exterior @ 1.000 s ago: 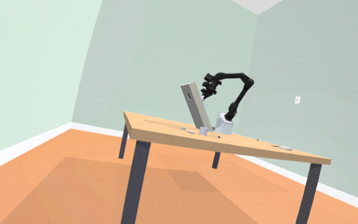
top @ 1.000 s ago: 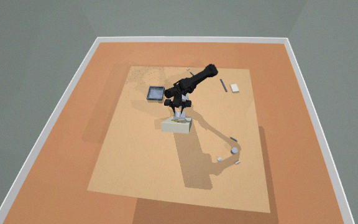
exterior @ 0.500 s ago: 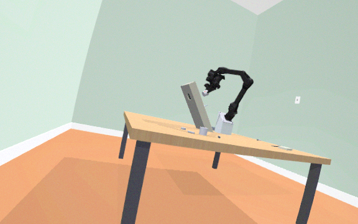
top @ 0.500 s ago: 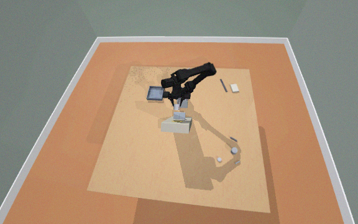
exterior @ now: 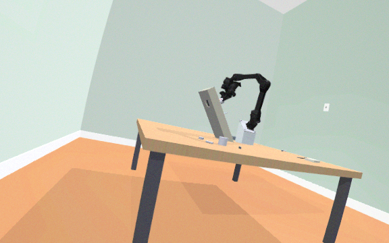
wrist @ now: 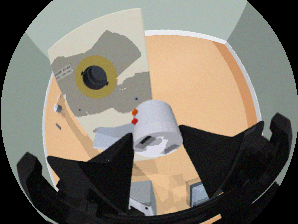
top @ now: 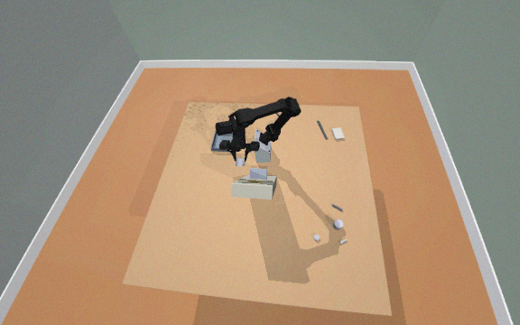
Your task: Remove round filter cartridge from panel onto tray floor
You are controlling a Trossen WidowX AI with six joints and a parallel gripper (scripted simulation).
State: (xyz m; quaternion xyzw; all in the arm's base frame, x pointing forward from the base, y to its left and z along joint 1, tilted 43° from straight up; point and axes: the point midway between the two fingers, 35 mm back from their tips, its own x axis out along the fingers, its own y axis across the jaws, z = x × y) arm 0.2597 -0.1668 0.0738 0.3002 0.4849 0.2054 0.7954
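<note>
Right now the blue-grey tray is 32 cm behind my gripper tip, 29 cm below it and 21 cm to the right of it. The rest, counted from my gripper tip: filter cartridge (right at my gripper tip); then white block (54 cm to the left, 46 cm behind, 29 cm below); then service panel (11 cm below, 9 cm to the left, 6 cm ahead).
</note>
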